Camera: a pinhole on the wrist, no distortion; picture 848 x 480 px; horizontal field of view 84.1 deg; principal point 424.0 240.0 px. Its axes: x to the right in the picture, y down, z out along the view. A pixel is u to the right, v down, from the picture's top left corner.
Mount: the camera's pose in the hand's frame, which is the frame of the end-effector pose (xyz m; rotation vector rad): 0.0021 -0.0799 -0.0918 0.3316 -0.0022 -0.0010
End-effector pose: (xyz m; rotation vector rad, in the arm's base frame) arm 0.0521 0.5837 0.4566 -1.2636 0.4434 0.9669
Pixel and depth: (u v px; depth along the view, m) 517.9 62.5 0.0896
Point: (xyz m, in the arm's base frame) 0.1806 0.5744 0.5201
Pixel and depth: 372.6 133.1 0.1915
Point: 0.1729 0.6472 0.6015
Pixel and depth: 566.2 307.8 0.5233
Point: 0.1916 1.0407 0.5670
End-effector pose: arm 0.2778 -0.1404 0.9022 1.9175 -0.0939 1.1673
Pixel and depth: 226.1 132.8 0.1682
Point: 0.3559 -0.0963 0.7322
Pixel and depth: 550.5 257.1 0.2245
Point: 0.4646 -0.1147 0.8342
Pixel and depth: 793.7 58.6 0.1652
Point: 0.4714 -0.0046 0.8708
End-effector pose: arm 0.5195 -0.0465 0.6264 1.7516 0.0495 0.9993
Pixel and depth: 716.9 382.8 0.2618
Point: 0.7798 -0.0684 0.6374
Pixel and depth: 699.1 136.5 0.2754
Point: 0.8146 0.0147 0.5291
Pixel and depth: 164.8 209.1 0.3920
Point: 0.6489 -0.2561 0.2916
